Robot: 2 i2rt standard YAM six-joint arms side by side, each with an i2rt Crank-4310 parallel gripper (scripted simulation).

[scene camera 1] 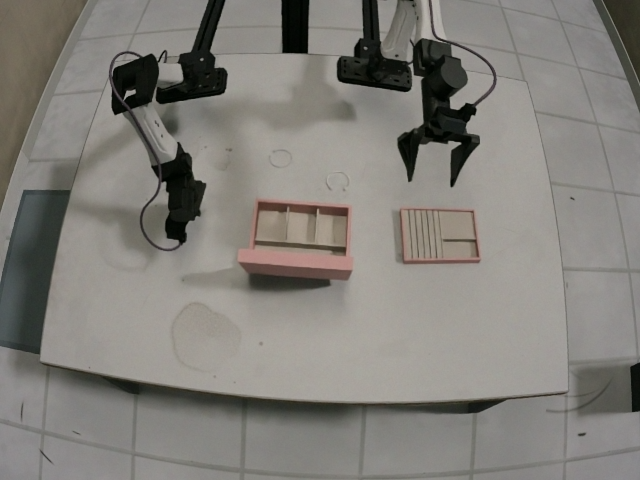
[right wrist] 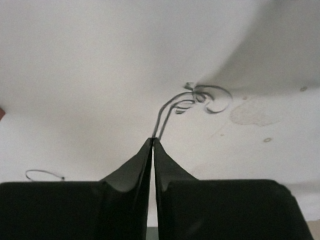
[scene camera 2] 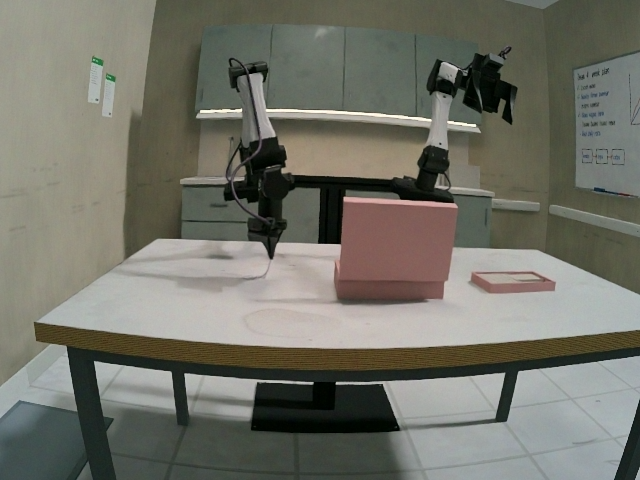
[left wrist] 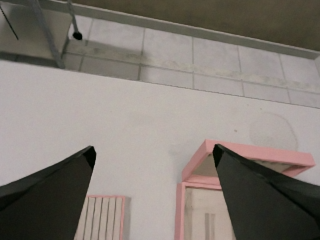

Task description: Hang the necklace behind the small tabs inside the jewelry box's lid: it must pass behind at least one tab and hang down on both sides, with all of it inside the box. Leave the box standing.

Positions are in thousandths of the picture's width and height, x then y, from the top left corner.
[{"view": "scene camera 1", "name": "my left gripper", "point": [674, 384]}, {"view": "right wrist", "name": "my right gripper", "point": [480, 585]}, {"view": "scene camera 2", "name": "my left gripper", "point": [777, 245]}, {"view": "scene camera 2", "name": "my right gripper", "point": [424, 541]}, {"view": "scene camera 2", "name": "pink jewelry box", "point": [615, 509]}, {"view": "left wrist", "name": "my left gripper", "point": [483, 615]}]
